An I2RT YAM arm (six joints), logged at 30 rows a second.
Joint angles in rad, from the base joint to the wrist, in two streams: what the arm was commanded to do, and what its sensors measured. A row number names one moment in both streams.
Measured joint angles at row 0:
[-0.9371 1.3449 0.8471 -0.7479 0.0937 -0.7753]
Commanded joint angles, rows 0 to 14:
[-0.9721 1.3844 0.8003 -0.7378 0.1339 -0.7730]
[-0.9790 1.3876 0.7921 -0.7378 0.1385 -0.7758]
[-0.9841 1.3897 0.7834 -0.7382 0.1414 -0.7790]
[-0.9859 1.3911 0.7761 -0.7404 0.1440 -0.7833]
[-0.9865 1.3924 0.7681 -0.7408 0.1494 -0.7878]
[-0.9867 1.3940 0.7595 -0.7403 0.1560 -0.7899]
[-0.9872 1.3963 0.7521 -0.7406 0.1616 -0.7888]
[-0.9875 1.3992 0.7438 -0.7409 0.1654 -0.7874]
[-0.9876 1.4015 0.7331 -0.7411 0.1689 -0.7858]
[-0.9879 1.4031 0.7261 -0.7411 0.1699 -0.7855]
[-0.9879 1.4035 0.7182 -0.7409 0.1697 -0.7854]
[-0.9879 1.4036 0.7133 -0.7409 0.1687 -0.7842]
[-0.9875 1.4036 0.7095 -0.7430 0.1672 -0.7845]
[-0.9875 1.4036 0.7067 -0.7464 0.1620 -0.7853]
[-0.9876 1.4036 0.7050 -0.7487 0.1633 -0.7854]
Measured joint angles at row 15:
[-0.9836 1.3819 0.7429 -0.6918 0.1287 -0.7753]
